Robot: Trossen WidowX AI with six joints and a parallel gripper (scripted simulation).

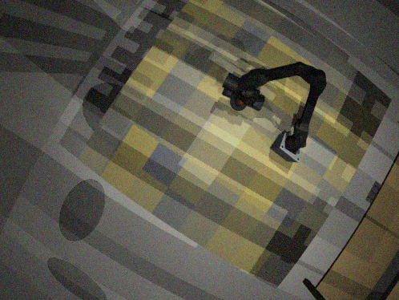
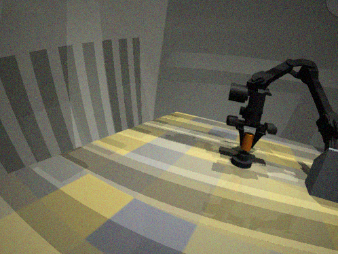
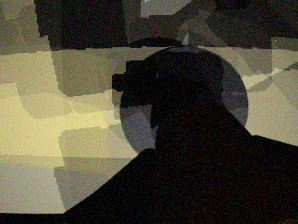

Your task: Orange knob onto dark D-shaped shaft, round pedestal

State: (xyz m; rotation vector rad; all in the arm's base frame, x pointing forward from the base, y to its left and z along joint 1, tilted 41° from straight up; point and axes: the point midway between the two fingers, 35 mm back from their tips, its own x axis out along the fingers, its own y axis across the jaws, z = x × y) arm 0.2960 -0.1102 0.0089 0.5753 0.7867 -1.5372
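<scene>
Right now the orange knob is 2 cm above my gripper tip. From my gripper tip the other things lie so: round dark pedestal: 4 cm below.
</scene>
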